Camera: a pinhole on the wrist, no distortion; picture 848 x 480 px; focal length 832.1 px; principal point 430.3 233.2 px. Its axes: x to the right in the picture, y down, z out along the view. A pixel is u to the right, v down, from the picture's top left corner.
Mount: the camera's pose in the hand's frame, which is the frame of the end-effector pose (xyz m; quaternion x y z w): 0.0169 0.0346 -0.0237 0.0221 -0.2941 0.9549 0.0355
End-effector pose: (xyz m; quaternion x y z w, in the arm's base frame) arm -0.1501 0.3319 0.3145 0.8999 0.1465 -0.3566 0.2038
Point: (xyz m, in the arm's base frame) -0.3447 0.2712 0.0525
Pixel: 410 34
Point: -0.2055 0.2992 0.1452
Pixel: 210 30
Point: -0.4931 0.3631 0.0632
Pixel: 587 264
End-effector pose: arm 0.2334 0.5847 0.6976 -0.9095 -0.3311 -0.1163 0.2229
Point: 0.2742 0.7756 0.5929
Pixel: 168 95
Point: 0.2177 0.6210 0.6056
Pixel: 754 15
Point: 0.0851 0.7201 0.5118
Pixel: 795 258
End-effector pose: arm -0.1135 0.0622 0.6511 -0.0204 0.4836 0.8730 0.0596
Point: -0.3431 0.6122 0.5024
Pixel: 45 374
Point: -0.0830 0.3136 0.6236
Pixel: 506 338
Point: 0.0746 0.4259 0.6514
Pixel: 792 295
